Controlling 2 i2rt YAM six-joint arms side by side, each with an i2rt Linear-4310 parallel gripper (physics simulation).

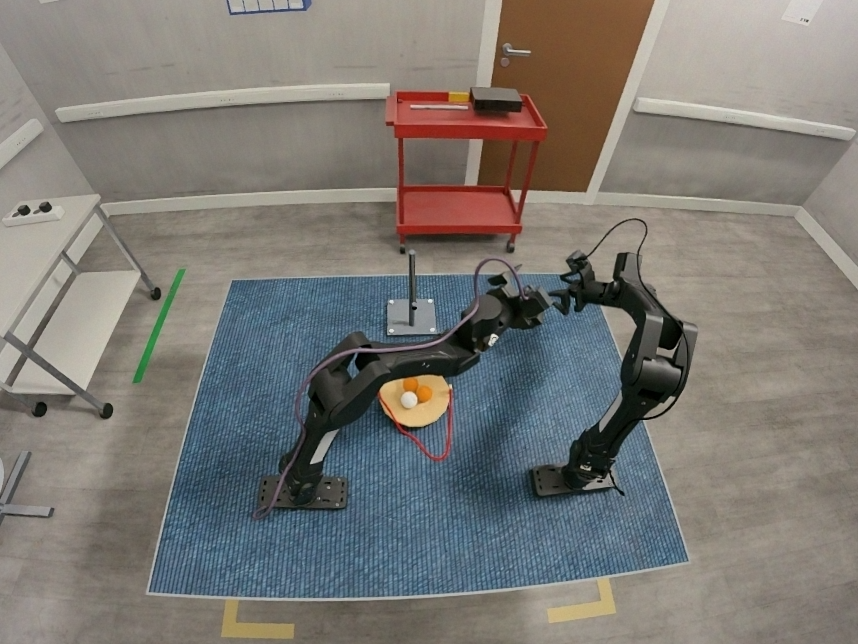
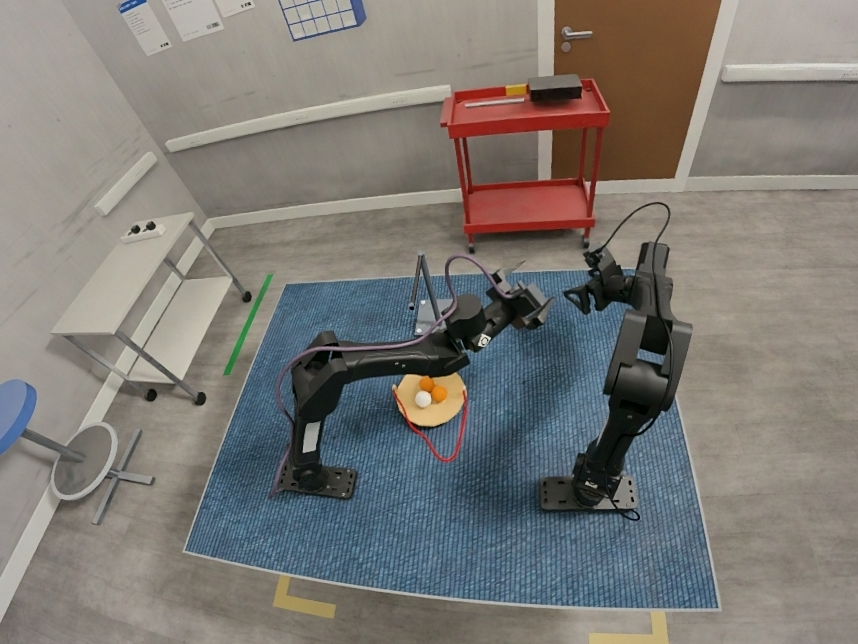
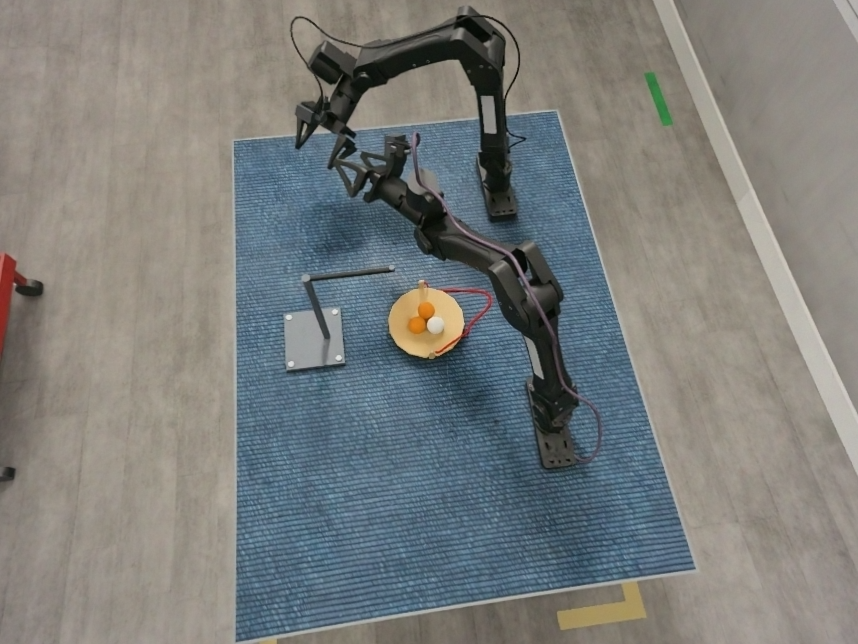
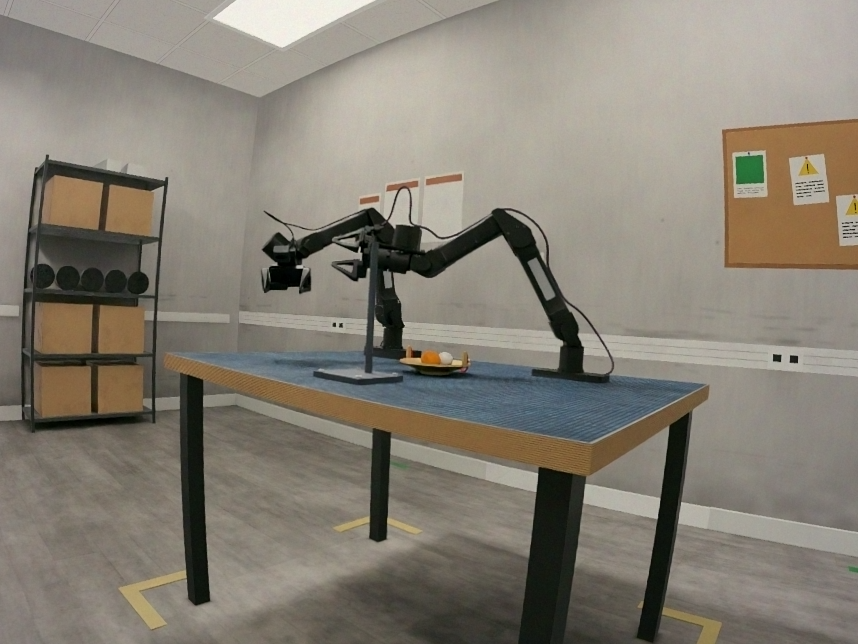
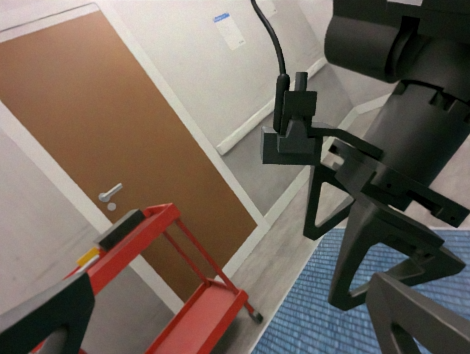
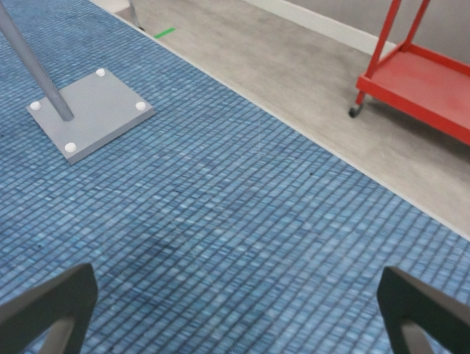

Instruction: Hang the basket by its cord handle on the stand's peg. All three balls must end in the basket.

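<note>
A shallow tan basket stands upright on the mat and holds two orange balls and a white ball. Its red cord handle droops over the front. The grey stand is behind, with a bare peg pointing toward the arms' base side. My left gripper is open, high above the mat, right of the stand. My right gripper is open and raised close to it.
The two grippers are very near each other at the back right. The left forearm passes above and behind the basket. A red trolley stands beyond the table's back edge. A white side table stands off to the left.
</note>
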